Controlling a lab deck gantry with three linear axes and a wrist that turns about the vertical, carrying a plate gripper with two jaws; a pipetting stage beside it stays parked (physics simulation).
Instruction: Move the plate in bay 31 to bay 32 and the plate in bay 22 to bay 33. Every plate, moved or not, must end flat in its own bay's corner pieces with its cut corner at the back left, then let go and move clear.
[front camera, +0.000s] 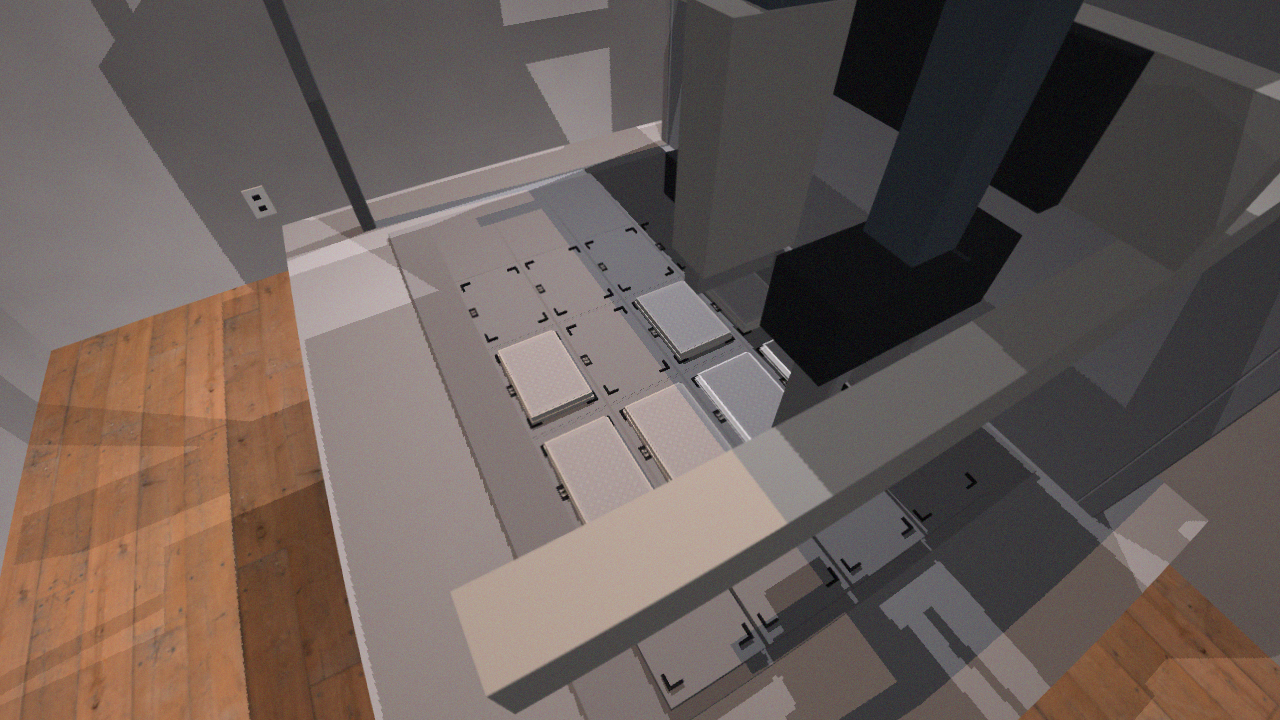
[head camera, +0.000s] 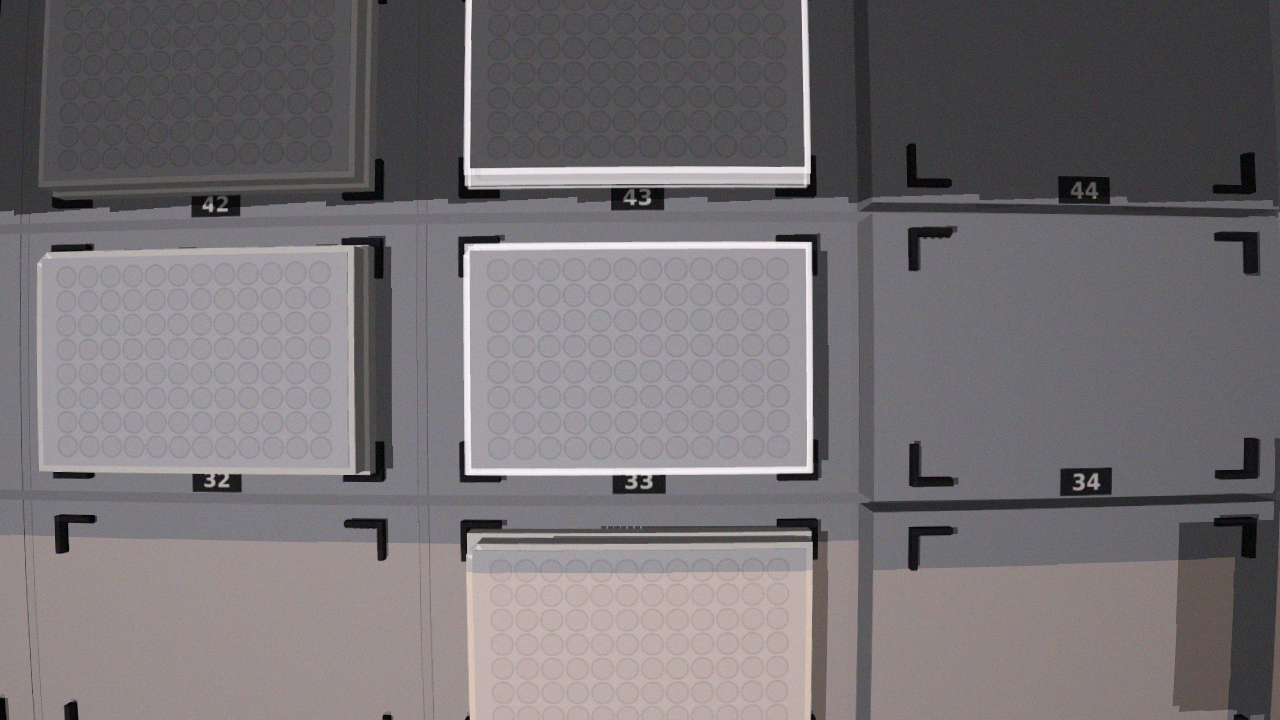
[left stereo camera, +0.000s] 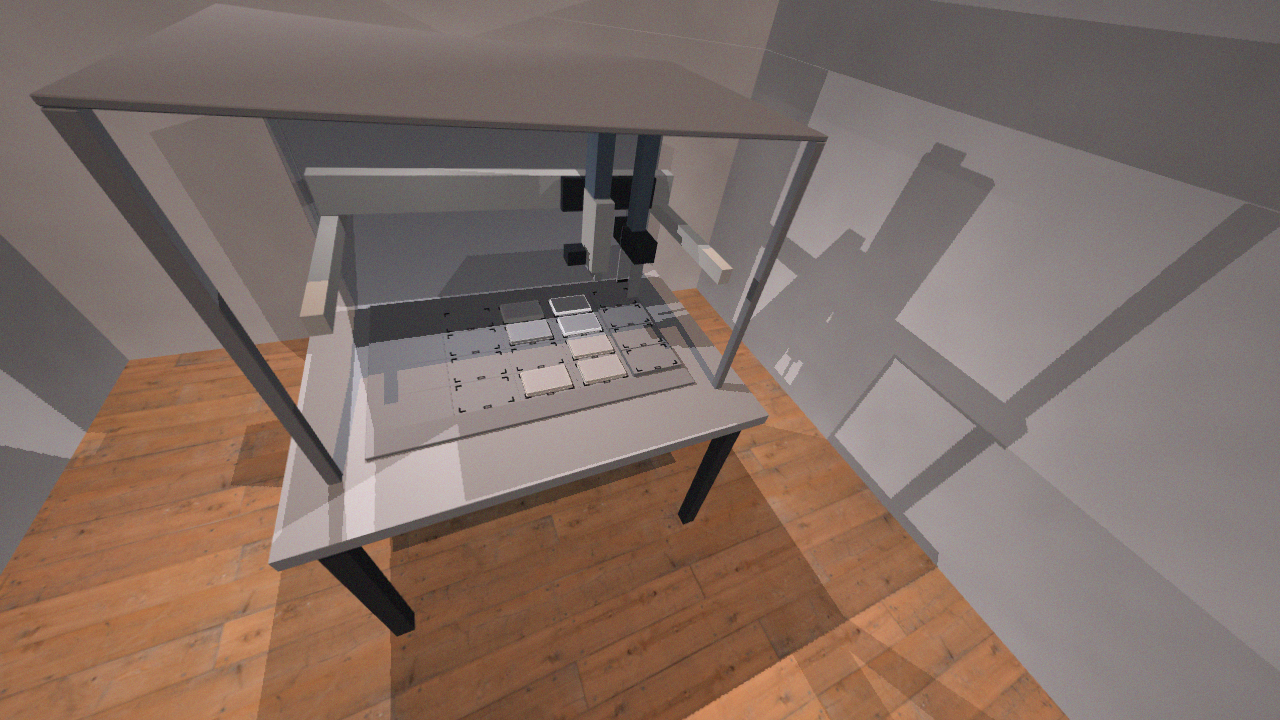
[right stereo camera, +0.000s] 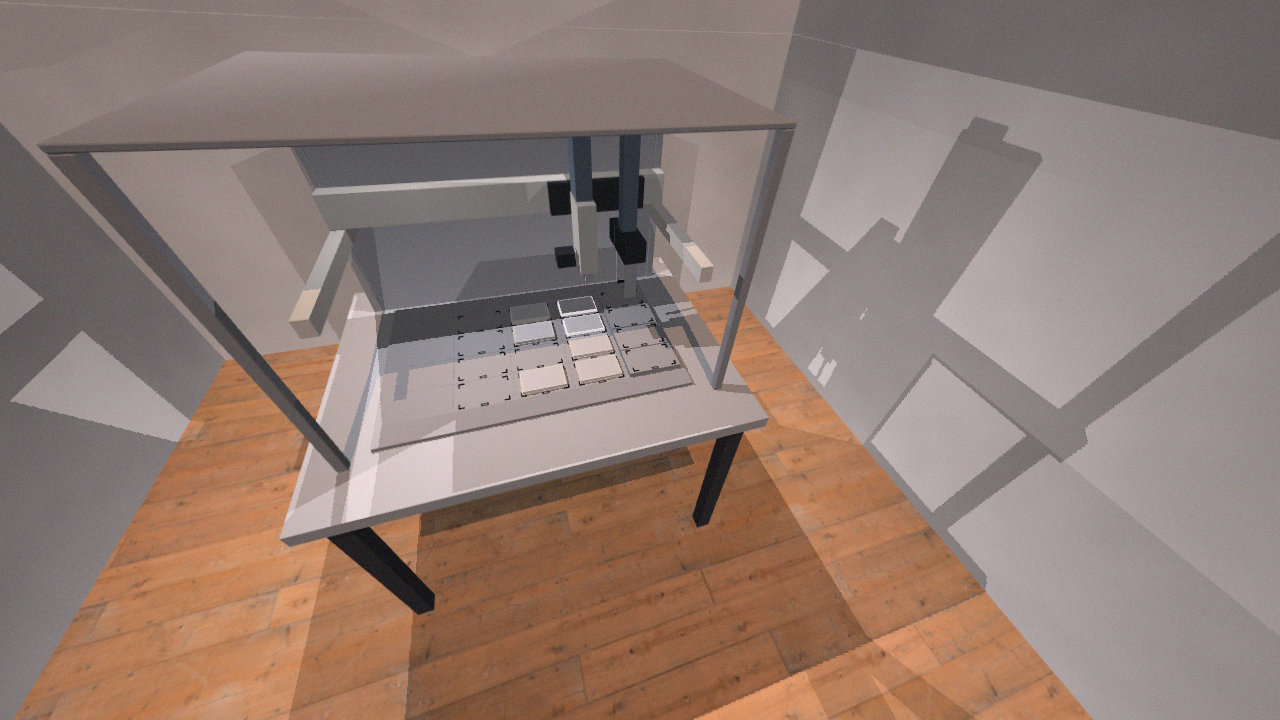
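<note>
A pale plate lies in bay 32, its cut corner at the back left. Another plate lies flat in bay 33, its small cut corner also at the back left. Bay 22 and bay 31 hold no plate. My gripper is high over the back right, clear of the plates, with its jaws open and empty. In the front view its black body shows, and the beam partly hides the jaws.
Other plates lie in bay 42, bay 43, bay 23, bay 12 and bay 13. The parked pipetting stage hangs left of my gripper. A side beam crosses the front view.
</note>
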